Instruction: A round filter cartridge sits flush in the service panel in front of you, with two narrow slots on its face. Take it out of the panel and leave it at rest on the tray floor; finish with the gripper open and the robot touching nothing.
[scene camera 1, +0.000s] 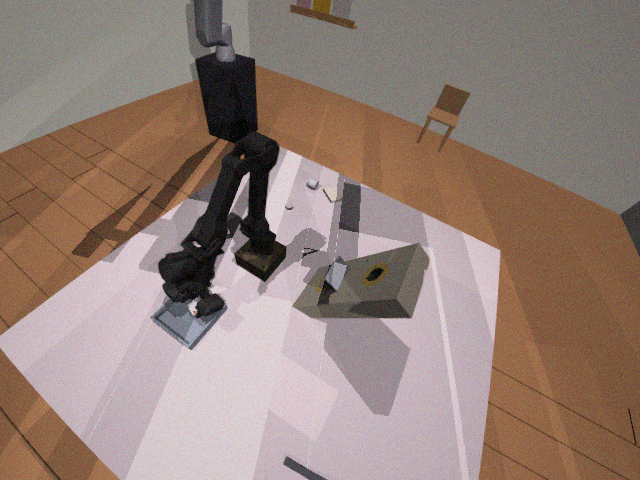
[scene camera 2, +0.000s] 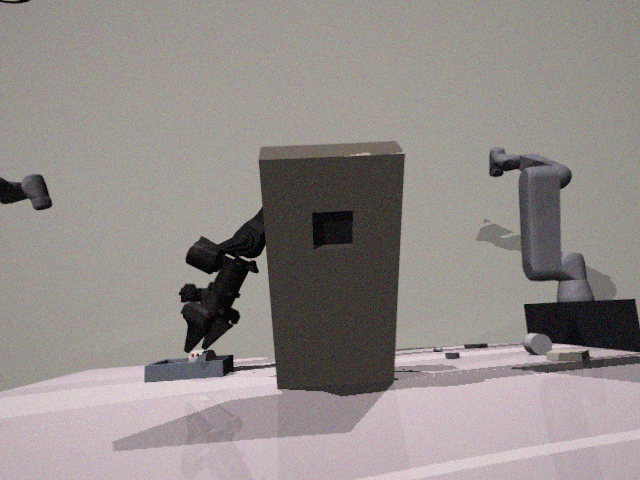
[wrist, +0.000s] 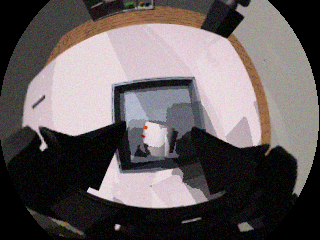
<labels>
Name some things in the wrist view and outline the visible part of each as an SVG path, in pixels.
My gripper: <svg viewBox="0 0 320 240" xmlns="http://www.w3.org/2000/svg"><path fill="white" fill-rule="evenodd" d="M3 139L5 165L25 207L51 219L67 221L83 233L83 239L49 233L55 240L264 240L299 197L292 193L299 163L289 151L275 145L264 155L269 144L237 148L196 127L192 128L191 137L209 193L225 193L203 203L167 208L136 207L87 192L88 188L100 191L127 129L125 120L75 136L44 125L37 135L25 125ZM115 225L119 224L124 225L124 227L128 227L127 233L120 231L120 229L117 229L116 231ZM265 215L261 219L264 227L249 229L248 232L240 231L237 227L239 223L247 223L248 220ZM44 140L44 144L47 143L47 149L41 149L40 151L41 144L43 144Z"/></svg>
A round filter cartridge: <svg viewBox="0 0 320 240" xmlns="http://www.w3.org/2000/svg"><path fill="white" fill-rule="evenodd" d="M145 123L144 133L141 135L140 151L147 153L147 155L168 156L175 128L163 124Z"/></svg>
</labels>
